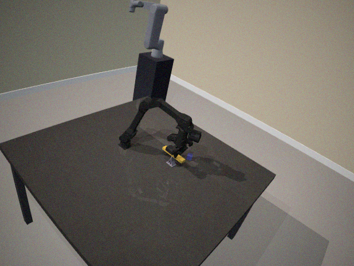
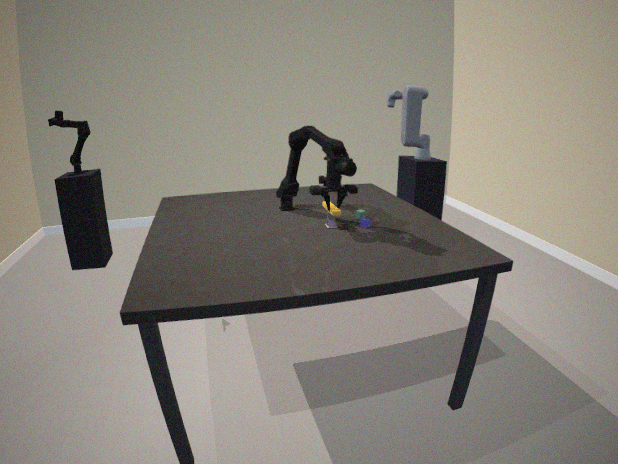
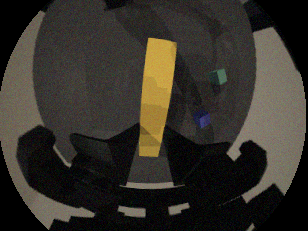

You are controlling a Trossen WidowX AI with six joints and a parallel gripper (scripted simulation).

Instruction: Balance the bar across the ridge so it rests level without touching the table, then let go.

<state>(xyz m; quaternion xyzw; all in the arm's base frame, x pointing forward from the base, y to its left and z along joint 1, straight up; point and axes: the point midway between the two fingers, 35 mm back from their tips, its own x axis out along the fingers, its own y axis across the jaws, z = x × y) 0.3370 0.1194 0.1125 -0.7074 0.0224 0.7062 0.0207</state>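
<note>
The bar lies 3 cm behind my gripper tip. Also, from my gripper tip: blue cube (1 cm ahead, 14 cm to the left, 6 cm below); green cube (11 cm behind, 17 cm to the left, 6 cm below).
</note>
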